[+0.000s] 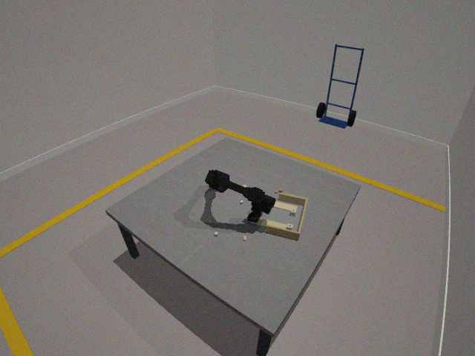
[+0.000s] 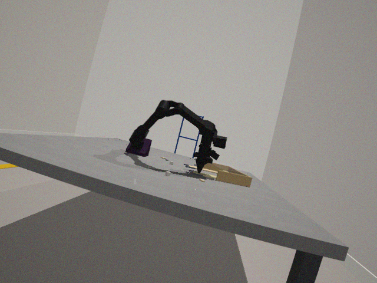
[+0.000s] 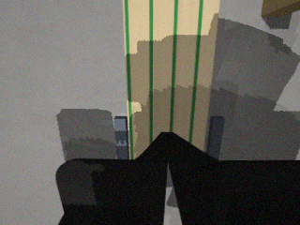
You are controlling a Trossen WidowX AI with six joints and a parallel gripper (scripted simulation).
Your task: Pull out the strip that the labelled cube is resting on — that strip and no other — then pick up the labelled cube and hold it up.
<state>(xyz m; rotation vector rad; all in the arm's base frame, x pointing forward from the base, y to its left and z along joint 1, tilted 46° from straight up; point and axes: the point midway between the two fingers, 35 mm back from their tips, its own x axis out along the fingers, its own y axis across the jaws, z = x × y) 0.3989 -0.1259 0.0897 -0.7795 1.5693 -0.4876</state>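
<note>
Now: gripper tip 90 mm short of the strip and 20 mm to the right of it.
</note>
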